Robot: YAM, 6 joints.
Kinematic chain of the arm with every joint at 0, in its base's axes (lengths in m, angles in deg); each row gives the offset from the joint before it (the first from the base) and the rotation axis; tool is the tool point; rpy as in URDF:
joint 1: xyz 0 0 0.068 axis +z
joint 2: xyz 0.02 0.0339 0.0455 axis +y
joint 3: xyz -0.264 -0.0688 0 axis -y
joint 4: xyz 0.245 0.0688 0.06 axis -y
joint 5: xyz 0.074 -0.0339 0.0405 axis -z
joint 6: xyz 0.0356 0 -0.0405 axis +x
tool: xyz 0 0 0 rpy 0 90 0
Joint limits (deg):
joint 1: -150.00..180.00
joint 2: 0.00..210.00
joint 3: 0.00..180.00
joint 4: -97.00..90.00
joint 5: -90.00..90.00
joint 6: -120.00..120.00
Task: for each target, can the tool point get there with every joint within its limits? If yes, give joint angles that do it. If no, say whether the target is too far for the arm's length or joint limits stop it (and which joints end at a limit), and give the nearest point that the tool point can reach.
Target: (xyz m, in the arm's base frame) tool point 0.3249 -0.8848 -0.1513
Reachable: no: too far | nearest point 0.2142 -0.5835 -0.0592 | short by 0.334 m
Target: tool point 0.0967 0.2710 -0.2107
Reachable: yes | joints 63.47 178.84 69.63 37.29 -76.11 -74.68
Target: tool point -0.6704 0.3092 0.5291
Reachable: no: too far | nearest point -0.5101 0.2352 0.4269 | short by 0.204 m
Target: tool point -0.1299 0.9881 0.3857
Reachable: no: too far | nearest point -0.0812 0.6175 0.2815 | short by 0.388 m
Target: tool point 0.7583 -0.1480 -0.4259
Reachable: no: too far | nearest point 0.5244 -0.1023 -0.2406 | short by 0.302 m
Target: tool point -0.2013 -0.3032 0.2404
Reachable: yes | joints -124.81 98.84 76.01 -37.24 -12.67 29.24
